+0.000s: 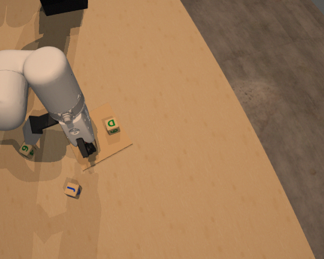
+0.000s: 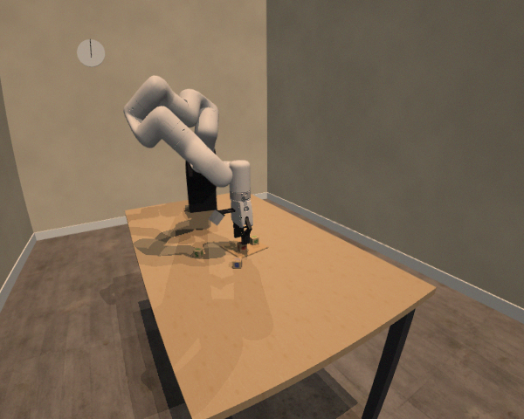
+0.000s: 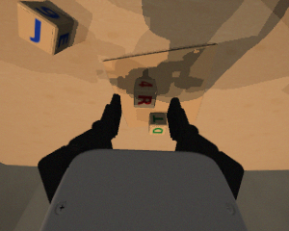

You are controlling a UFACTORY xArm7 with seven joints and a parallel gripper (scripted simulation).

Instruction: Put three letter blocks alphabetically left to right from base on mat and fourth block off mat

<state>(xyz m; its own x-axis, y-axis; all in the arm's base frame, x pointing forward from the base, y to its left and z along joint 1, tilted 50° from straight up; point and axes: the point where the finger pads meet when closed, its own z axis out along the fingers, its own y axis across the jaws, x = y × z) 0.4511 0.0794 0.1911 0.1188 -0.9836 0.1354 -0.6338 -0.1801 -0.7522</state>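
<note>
My gripper is now 6 cm above the tan mat, 3 cm past it and 1 cm to the right of it. From my hand the other things lie so: green D block 6 cm to the left, 4 cm below, 4 cm behind.
</note>
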